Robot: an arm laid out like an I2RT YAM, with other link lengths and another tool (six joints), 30 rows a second.
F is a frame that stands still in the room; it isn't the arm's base.
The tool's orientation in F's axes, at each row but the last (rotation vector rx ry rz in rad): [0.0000 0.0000 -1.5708]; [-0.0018 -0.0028 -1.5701]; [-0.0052 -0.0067 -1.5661]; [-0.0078 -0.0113 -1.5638]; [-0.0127 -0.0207 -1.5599]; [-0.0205 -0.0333 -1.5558]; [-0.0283 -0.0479 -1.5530]
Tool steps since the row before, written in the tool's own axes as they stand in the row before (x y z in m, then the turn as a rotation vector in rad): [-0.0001 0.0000 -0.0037 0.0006 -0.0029 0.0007]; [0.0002 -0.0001 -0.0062 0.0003 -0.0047 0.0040]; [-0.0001 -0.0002 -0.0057 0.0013 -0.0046 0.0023]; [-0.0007 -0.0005 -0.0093 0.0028 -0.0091 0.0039]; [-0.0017 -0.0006 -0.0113 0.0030 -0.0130 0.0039]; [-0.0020 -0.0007 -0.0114 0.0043 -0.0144 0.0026]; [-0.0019 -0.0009 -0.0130 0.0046 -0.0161 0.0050]
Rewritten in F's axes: [0.0000 0.0001 -0.0037 -0.0029 -0.0006 0.0007]; [-0.0001 -0.0002 -0.0062 -0.0047 -0.0003 0.0040]; [-0.0002 0.0001 -0.0057 -0.0046 -0.0013 0.0023]; [-0.0005 0.0006 -0.0093 -0.0091 -0.0028 0.0039]; [-0.0006 0.0015 -0.0113 -0.0130 -0.0031 0.0039]; [-0.0006 0.0016 -0.0115 -0.0144 -0.0044 0.0026]; [-0.0008 0.0013 -0.0131 -0.0161 -0.0046 0.0050]
